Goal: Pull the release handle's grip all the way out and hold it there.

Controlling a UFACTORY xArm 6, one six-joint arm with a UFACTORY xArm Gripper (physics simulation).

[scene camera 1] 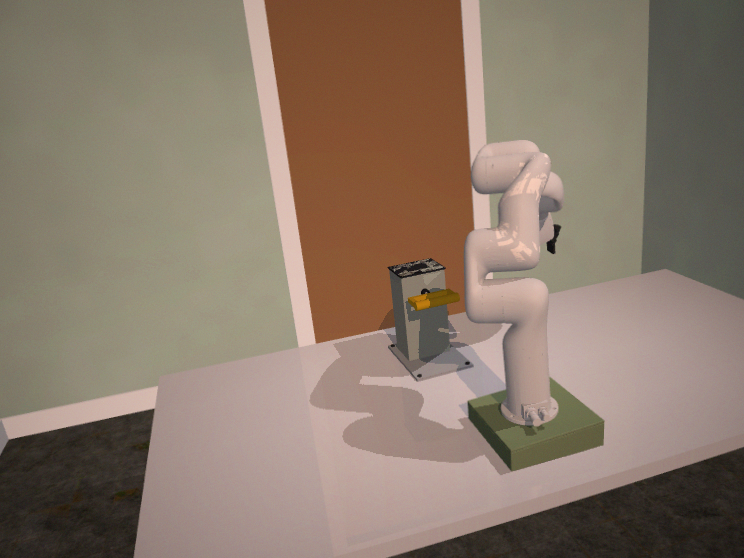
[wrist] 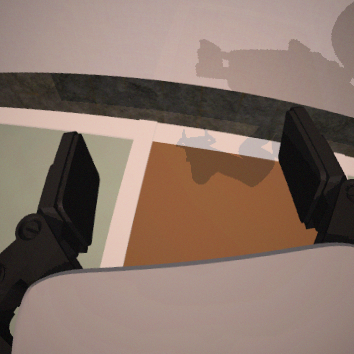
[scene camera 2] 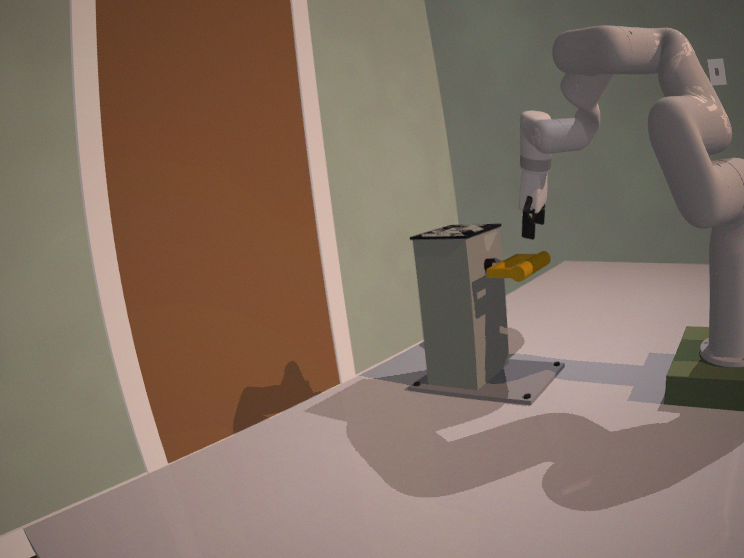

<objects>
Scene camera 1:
bolted base plate: 451,361
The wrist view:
gripper: 185,141
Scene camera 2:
gripper: 533,230
release handle grip: 529,263
bolted base plate: 521,381
</objects>
